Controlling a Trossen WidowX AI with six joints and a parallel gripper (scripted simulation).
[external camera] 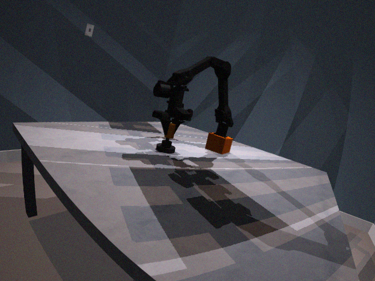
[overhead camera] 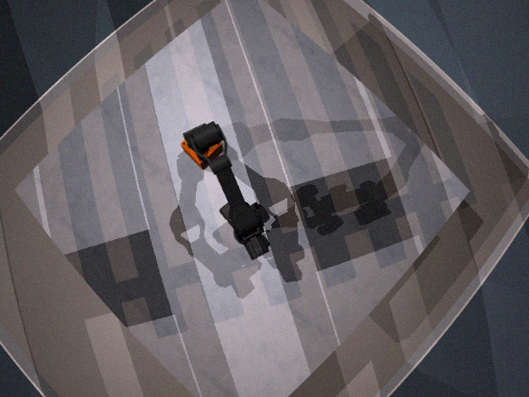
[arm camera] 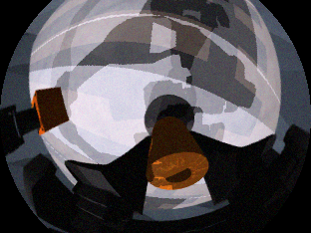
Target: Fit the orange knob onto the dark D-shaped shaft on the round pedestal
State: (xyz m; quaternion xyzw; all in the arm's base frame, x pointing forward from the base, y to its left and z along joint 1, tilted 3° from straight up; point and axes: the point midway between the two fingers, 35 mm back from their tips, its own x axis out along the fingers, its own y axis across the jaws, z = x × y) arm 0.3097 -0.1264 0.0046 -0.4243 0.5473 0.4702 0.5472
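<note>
The dark round pedestal lies 4 cm below my gripper tip. From my gripper tip the other things lie so: orange knob 2 cm above.
</note>
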